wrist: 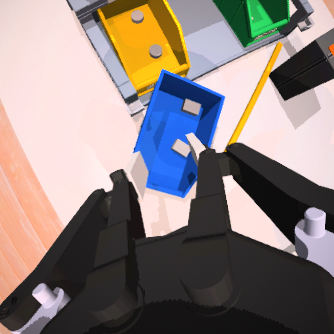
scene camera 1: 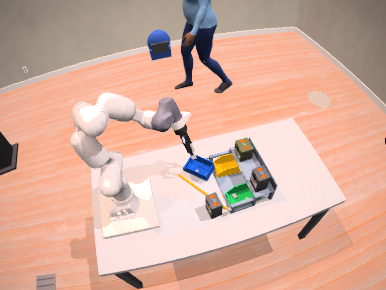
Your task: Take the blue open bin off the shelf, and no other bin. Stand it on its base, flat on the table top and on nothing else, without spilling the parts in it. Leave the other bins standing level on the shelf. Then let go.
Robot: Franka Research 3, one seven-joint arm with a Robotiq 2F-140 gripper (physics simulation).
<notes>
I see my gripper (wrist: 166, 153) and a blue open bin (wrist: 163, 122).
</notes>
